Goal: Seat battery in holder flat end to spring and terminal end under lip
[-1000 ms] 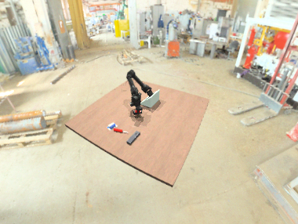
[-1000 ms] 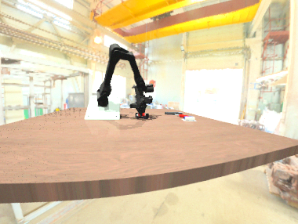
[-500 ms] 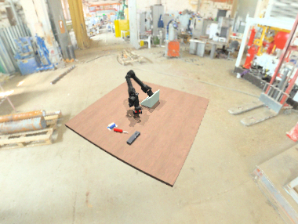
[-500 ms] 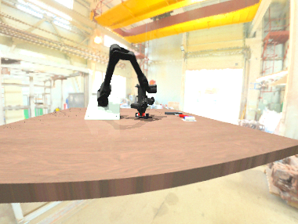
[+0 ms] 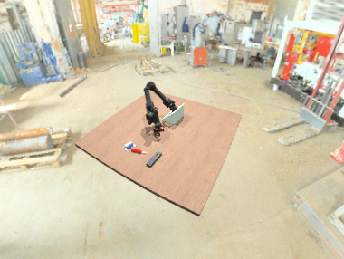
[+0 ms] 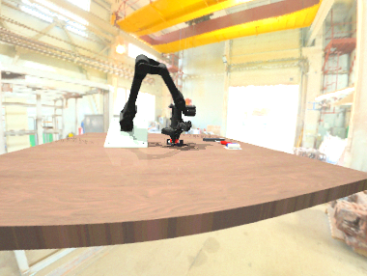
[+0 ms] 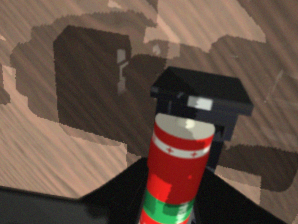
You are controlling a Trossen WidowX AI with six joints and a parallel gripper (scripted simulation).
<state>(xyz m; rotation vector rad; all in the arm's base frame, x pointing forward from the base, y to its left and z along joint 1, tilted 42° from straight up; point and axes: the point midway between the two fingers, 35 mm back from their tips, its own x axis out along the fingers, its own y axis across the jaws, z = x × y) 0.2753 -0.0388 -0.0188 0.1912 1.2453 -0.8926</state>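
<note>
My gripper tip is now 1 cm below the battery. Also, from my gripper tip: red-handled tool (32 cm ahead, 4 cm to the left).
</note>
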